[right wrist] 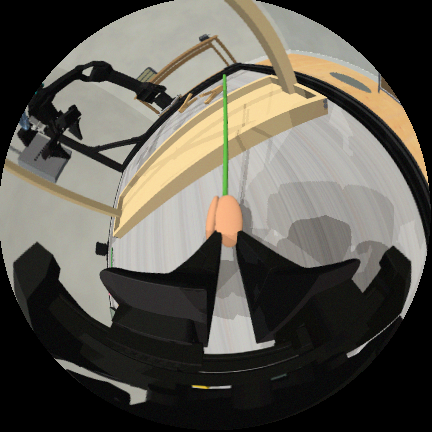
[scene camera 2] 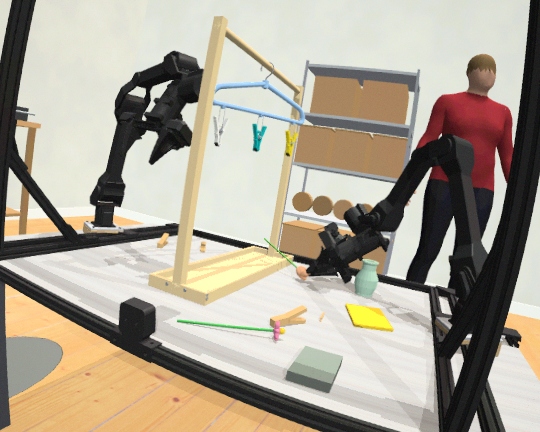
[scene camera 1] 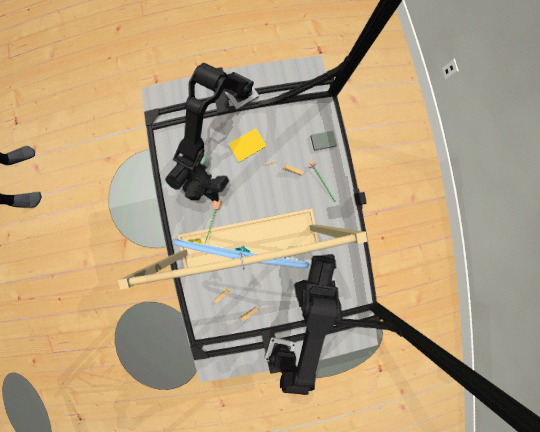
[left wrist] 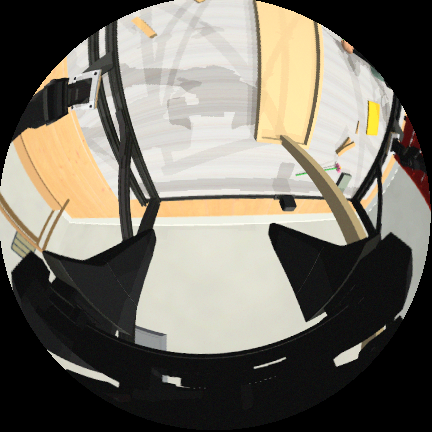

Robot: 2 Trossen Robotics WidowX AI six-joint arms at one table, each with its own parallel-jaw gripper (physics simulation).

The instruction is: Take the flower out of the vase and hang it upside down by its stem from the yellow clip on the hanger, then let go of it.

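Seen in the pictures: left gripper, fingertip midpoint: (right wrist: 75,147) (scene camera 2: 134,159) (scene camera 1: 334,282) (left wrist: 212,231); right gripper, fingertip midpoint: (right wrist: 227,235) (scene camera 2: 307,273) (scene camera 1: 216,201); left arm's base, origin of the base link: (right wrist: 168,103) (scene camera 2: 103,225) (scene camera 1: 280,352) (left wrist: 81,91); right arm's base, origin of the base link: (scene camera 1: 240,92).
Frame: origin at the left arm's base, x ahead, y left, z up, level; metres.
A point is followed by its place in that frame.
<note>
The orange flower (scene camera 1: 216,204) @(x 0.481, y 0.376, z 0.005 m) (scene camera 2: 301,272) @(x 0.491, y 0.363, z -0.005 m) (right wrist: 228,217) @(x 0.482, y 0.386, z 0.002 m) is out of the pale green vase (scene camera 1: 205,160) @(x 0.622, y 0.455, z 0.031 m) (scene camera 2: 366,279) @(x 0.631, y 0.450, z 0.014 m). My right gripper (scene camera 1: 218,198) @(x 0.493, y 0.382, z -0.009 m) (scene camera 2: 308,271) @(x 0.493, y 0.382, z -0.009 m) (right wrist: 227,235) @(x 0.493, y 0.382, z -0.009 m) is shut on its blossom, low over the table, with the green stem slanting up and away. The yellow clip (scene camera 1: 196,241) @(x 0.379, y 0.354, z 0.334 m) (scene camera 2: 291,143) @(x 0.383, y 0.355, z 0.318 m) hangs at the right end of the blue hanger (scene camera 1: 215,248) @(x 0.382, y 0.298, z 0.380 m) (scene camera 2: 250,111) @(x 0.394, y 0.195, z 0.368 m) in scene camera 2, well above the stem tip. My left gripper (scene camera 1: 322,261) (left wrist: 212,231) @(x 0.352, y -0.052, z 0.214 m) is open and empty, high beside the rack's other end. The vase stands upright, partly hidden by the right arm in scene camera 1.
The wooden rack (scene camera 1: 250,262) @(x 0.391, y 0.213, z 0.499 m) (scene camera 2: 200,150) @(x 0.507, y 0.015, z 0.251 m) carries the hanger, with teal (scene camera 2: 258,137) @(x 0.392, y 0.234, z 0.312 m) and white (scene camera 2: 218,131) @(x 0.404, y 0.111, z 0.303 m) clips. A pink flower (scene camera 1: 324,183) @(x 0.667, y 0.014, z -0.021 m) (scene camera 2: 225,326) @(x 0.667, y 0.012, z -0.024 m), a yellow block (scene camera 1: 247,145) @(x 0.726, y 0.331, z -0.026 m) (scene camera 2: 369,317) @(x 0.736, y 0.325, z -0.027 m), a grey-green block (scene camera 1: 323,140) @(x 0.825, y 0.059, z -0.018 m) (scene camera 2: 315,367) @(x 0.835, y 0.045, z -0.018 m) and several wooden pieces lie on the table.
</note>
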